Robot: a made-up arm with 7 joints. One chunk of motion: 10 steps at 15 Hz.
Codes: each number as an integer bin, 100 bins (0 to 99) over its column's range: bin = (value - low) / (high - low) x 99, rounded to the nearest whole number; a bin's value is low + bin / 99 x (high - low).
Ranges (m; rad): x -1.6..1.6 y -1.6..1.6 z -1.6..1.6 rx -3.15..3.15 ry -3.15..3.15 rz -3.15..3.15
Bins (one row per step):
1: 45 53 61 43 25 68
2: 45 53 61 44 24 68
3: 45 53 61 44 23 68
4: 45 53 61 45 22 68
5: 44 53 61 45 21 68
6: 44 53 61 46 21 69
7: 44 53 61 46 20 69
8: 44 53 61 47 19 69
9: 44 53 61 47 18 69
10: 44 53 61 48 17 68
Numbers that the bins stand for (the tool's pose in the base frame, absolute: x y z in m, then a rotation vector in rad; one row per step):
1: -0.1455 0.1131 0.3717 -0.4136 -1.5591 1.1773
2: -0.1455 0.1131 0.3717 -0.3500 -1.6227 1.1773
3: -0.1455 0.1131 0.3717 -0.3500 -1.6864 1.1773
4: -0.1455 0.1131 0.3717 -0.2864 -1.7500 1.1773
5: -0.1778 0.1131 0.3717 -0.2864 -1.8136 1.1773
6: -0.1778 0.1131 0.3717 -0.2227 -1.8136 1.2409
7: -0.1778 0.1131 0.3717 -0.2227 -1.8773 1.2409
8: -0.1778 0.1131 0.3717 -0.1591 -1.9409 1.2409
9: -0.1778 0.1131 0.3717 -0.1591 -2.0045 1.2409
10: -0.1778 0.1131 0.3717 -0.0955 -2.0682 1.1773

